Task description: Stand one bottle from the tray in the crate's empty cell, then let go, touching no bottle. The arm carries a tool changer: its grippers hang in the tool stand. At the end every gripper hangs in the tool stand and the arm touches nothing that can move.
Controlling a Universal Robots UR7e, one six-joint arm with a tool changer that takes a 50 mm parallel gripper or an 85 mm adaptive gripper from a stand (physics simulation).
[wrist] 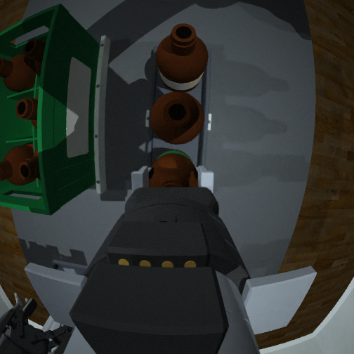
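Observation:
The gripper (173,178) is open, its two fingers on either side of the nearest brown bottle (172,167) with a green band; the gripper body hides that bottle's lower part in the view. A middle brown bottle (177,127) and a far brown bottle (182,57) with a pale label stand in line beyond it on the narrow grey tray (206,145). The green crate (55,155) stands at the left and holds several brown bottles, among them one (26,108) near its middle. Its far left part is cut off, and I cannot tell which cell is empty.
A pale upright rail (101,115) runs along the crate's right side, between crate and tray. A black adaptive gripper (30,325) shows at the lower left, near pale stand parts (57,290). A pale plate (280,297) shows at the lower right.

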